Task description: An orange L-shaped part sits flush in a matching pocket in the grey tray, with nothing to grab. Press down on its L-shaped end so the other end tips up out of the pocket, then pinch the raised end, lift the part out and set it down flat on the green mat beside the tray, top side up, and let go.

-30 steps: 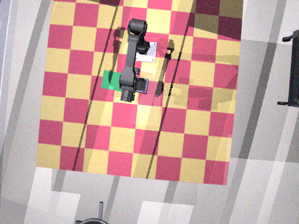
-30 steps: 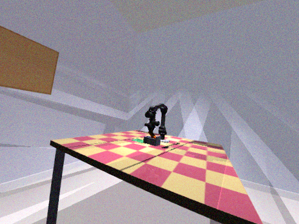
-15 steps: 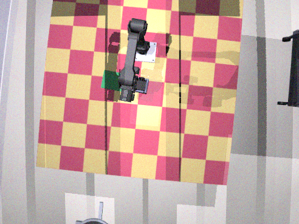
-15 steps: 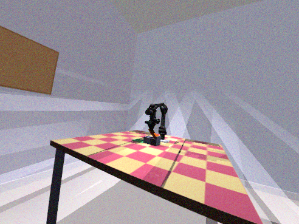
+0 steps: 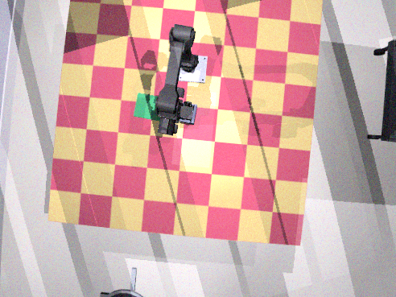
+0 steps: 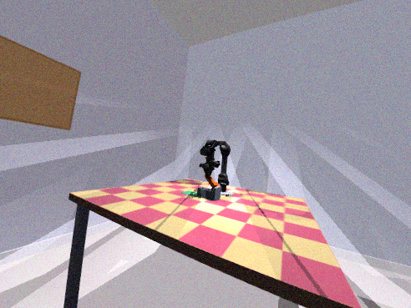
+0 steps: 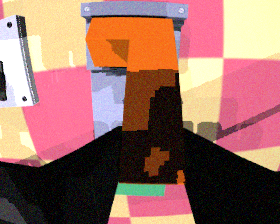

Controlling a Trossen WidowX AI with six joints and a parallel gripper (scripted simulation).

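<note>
My gripper tip is now 140 mm to the left of the green mat and 160 mm above it. Also, from my gripper tip: orange L-shaped part (20 mm behind, 30 mm to the left, 30 mm below).
</note>
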